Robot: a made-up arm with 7 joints.
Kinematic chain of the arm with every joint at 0, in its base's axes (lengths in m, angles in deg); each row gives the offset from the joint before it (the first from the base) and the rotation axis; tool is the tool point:
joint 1: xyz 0 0 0.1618 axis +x
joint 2: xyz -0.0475 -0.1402 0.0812 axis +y
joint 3: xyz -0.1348 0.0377 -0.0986 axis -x
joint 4: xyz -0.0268 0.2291 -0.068 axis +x
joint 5: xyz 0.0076 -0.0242 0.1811 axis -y
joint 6: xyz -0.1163 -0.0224 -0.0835 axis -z
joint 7: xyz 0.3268 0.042 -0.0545 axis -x
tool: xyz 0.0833 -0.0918 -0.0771
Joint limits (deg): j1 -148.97..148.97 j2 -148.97..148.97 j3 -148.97..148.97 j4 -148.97..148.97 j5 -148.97..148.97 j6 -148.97..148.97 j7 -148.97..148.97
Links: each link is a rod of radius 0.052 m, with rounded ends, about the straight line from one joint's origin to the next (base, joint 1, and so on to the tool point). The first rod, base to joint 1, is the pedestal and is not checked.
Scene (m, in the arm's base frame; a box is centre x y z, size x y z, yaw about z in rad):
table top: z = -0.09
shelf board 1: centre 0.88 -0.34 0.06 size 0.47 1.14 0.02 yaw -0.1
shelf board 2: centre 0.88 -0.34 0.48 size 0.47 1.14 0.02 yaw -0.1
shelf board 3: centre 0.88 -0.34 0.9 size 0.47 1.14 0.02 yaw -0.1
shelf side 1: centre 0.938 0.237 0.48 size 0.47 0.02 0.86 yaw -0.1
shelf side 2: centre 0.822 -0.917 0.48 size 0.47 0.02 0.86 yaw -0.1
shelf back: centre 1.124 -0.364 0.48 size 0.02 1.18 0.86 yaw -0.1
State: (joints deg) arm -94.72 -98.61 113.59 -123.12 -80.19 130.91 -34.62
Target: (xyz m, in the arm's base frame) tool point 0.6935 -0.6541 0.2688
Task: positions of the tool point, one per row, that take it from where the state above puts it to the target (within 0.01 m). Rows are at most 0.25 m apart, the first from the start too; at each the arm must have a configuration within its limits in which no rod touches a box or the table.
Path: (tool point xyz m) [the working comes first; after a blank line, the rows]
Joints at the target: -80.58 -76.22 102.99 -115.87 -71.42 129.53 -35.89
Straight joint move there: touches shelf board 2.

1: 0.7899 -0.2457 0.6693
2: 0.6860 -0.2498 0.6773
3: 0.5748 -0.2231 0.6783
4: 0.4642 -0.1701 0.6639
5: 0.4787 -0.3503 0.5827
6: 0.4636 -0.5095 0.4473
7: 0.4174 -0.6264 0.2688
8: 0.5558 -0.6602 0.2609
9: 0.6934 -0.6541 0.2688

